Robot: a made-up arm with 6 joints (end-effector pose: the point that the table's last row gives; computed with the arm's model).
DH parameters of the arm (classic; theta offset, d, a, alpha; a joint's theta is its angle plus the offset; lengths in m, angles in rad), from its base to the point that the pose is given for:
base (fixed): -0.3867 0 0.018 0
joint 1: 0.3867 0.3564 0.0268 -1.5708
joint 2: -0.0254 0 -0.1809 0
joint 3: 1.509 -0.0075 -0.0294 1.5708
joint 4: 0 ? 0.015 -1.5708
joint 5: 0 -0.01 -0.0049 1.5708
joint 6: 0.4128 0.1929 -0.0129 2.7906
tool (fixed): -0.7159 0.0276 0 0
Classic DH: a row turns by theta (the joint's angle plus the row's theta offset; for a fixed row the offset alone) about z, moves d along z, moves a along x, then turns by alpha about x.
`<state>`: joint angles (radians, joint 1 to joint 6).
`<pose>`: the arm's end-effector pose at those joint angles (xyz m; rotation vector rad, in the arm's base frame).
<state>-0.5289 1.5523 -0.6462 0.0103 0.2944 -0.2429</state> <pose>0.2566 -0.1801 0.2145 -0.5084 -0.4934 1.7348</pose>
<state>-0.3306 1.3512 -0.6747 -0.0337 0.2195 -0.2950</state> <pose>0.3233 -0.1433 0.2909 -0.8291 -0.6036 1.9963</pose>
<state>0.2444 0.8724 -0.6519 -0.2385 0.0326 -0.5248</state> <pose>0.3473 0.0495 0.4669 1.6002 0.8931 -2.4140</pose>
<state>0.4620 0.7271 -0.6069 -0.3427 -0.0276 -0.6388</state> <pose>0.3081 0.1162 0.5027 1.5595 0.8006 -2.0356</pose>
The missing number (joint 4, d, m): 0.2595
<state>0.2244 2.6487 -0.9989 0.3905 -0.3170 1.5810</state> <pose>0.2548 0.0118 0.0254 -0.3252 -0.5752 0.2315</pose>
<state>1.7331 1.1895 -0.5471 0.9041 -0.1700 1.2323</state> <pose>-0.0089 0.3186 0.3128 0.8559 -1.1684 1.1198</pose>
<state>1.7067 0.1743 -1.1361 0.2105 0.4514 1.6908</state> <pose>0.0050 0.1021 0.7006 1.7456 -1.8438 0.6313</pose>
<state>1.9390 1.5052 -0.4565 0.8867 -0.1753 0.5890</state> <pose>-0.0450 0.2582 0.2012 0.6143 -1.2121 2.1194</pose>
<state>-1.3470 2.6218 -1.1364 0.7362 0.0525 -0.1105</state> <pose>0.0571 -0.2661 0.0308 -0.3834 -0.2977 0.0490</pose>
